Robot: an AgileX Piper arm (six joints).
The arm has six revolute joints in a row. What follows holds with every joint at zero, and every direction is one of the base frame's. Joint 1 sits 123.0 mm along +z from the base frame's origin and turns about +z. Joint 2 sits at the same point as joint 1 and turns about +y. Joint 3 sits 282.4 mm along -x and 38.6 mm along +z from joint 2 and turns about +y. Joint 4 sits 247.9 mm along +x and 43.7 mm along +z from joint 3 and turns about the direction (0.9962, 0, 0.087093). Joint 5 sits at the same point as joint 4 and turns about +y. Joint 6 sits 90.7 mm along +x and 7.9 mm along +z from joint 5 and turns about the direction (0.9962, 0, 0.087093). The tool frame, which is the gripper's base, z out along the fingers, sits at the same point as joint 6; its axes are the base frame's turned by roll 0.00, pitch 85.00 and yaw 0.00 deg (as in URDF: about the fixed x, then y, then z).
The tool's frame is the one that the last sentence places.
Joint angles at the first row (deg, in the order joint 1, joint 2, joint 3, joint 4, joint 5, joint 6):
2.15, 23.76, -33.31, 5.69, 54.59, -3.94
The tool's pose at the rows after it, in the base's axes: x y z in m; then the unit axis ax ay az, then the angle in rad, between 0 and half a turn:
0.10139, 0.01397, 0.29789, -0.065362, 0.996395, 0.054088, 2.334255
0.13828, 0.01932, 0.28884, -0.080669, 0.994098, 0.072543, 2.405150
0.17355, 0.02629, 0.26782, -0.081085, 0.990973, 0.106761, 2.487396
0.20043, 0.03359, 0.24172, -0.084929, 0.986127, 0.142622, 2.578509
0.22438, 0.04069, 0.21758, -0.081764, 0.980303, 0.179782, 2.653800
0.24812, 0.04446, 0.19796, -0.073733, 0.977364, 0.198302, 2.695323
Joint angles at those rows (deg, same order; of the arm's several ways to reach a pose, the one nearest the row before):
2.15, 34.44, -34.94, 8.43, 49.50, -8.11
2.16, 44.81, -36.19, 12.68, 44.88, -12.73
2.15, 55.42, -36.47, 19.67, 40.10, -18.22
2.16, 65.08, -36.54, 28.10, 37.34, -25.82
2.16, 74.19, -37.58, 37.14, 35.87, -33.62
2.15, 82.18, -39.82, 43.26, 34.22, -39.01

